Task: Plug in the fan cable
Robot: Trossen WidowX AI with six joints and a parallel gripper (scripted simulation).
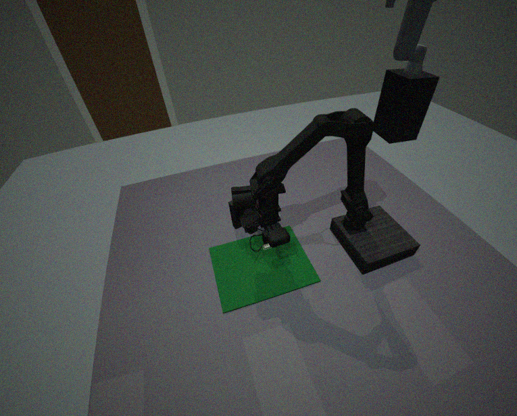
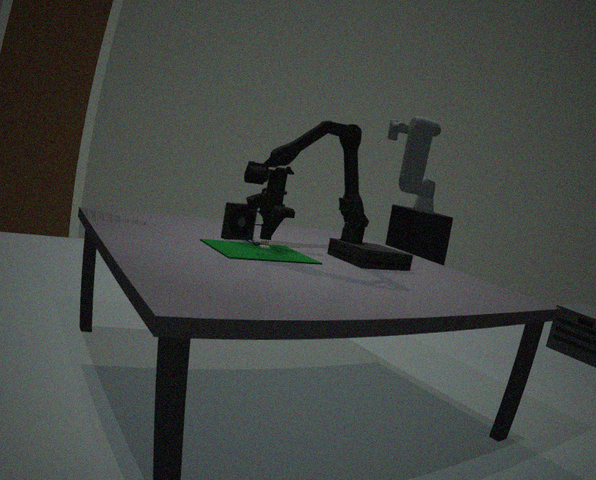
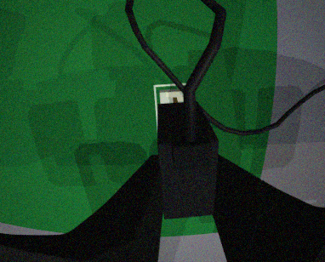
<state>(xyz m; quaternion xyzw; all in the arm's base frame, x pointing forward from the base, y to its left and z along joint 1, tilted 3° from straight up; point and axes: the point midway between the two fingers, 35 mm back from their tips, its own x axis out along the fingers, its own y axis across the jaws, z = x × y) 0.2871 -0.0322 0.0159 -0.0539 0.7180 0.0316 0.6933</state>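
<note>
The white four-pin header lies 40 mm below my gripper tip and 10 mm ahead of it. The rest, counted from my gripper tip: green board: 60 mm to the left, 60 mm below, 50 mm ahead; then black fan: 130 mm to the right, 50 mm ahead, 20 mm above.
</note>
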